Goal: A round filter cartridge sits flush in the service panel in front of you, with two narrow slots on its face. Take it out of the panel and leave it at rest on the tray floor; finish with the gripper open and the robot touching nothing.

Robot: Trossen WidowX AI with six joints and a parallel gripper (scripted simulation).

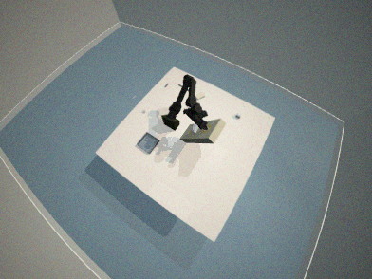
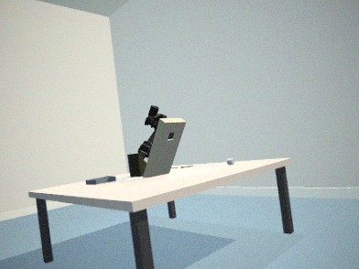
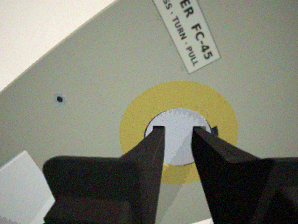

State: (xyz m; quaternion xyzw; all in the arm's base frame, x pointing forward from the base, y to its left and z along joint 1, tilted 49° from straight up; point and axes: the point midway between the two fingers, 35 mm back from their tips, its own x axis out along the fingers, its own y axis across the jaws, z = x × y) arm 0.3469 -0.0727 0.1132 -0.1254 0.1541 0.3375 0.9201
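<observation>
My gripper tip is now 390 mm past the grey square tray, 330 mm to the left of it and 270 mm above it. The rest, counted from my gripper tip: white round filter cartridge: 10 mm ahead, 10 mm below; then pale block: 350 mm behind, 400 mm to the left, 270 mm below.
</observation>
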